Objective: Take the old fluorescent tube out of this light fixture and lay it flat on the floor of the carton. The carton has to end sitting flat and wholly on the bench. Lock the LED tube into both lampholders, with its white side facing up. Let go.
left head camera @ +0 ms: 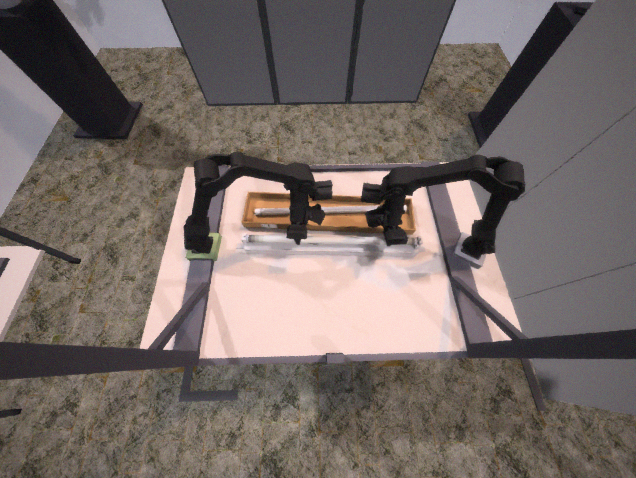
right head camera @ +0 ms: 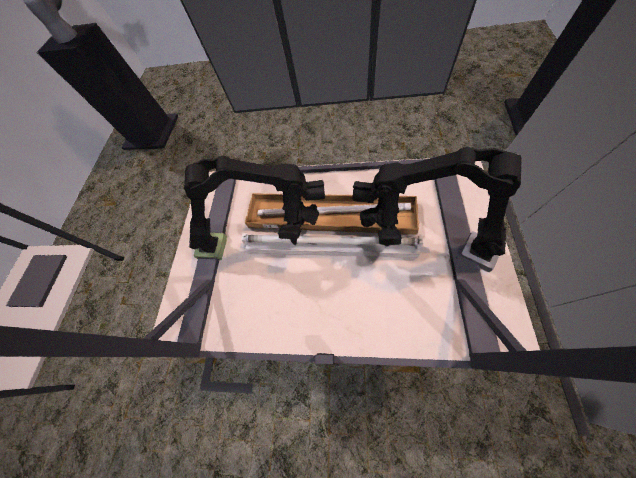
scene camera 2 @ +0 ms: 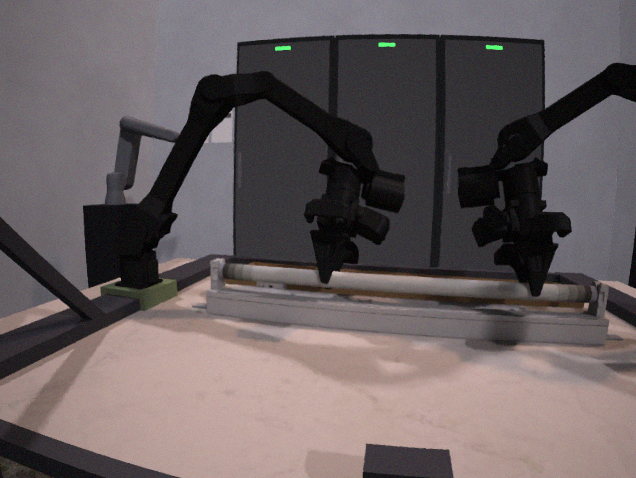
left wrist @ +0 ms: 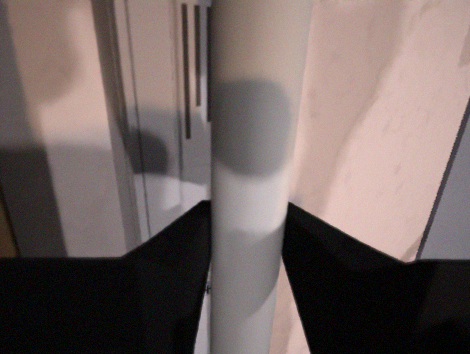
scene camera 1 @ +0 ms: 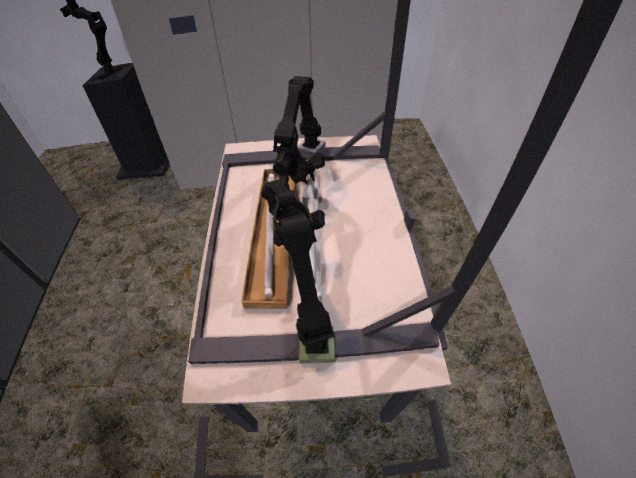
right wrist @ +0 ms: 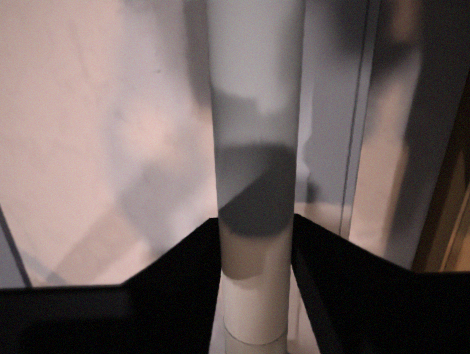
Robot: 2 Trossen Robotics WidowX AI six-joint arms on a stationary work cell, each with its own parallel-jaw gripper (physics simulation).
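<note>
The old fluorescent tube [scene camera 2: 437, 284] [left wrist: 250, 200] [right wrist: 255, 120], white with darkened ends, spans between the left lampholder [scene camera 2: 216, 276] and the right lampholder [scene camera 2: 600, 299] above the fixture's white base [scene camera 2: 401, 320]. Whether its pins sit in them is too small to tell. My left gripper [scene camera 2: 325, 280] [left wrist: 245, 212] is shut on it left of its middle; my right gripper [scene camera 2: 535, 292] [right wrist: 253, 226] is shut on it near its right end. The other tube, seemingly the LED tube [left head camera: 341, 209] [scene camera 1: 268, 256], lies in the brown carton [left head camera: 329, 227] [scene camera 1: 264, 304], partly hidden behind my arms.
The carton lies flat on the bench [left head camera: 329, 313] [scene camera 1: 370, 246], close behind the fixture in the left head camera. Dark frame rails [left head camera: 192, 308] [scene camera 1: 246, 349] run along the bench sides. A diagonal brace [left head camera: 485, 308] rises at the right.
</note>
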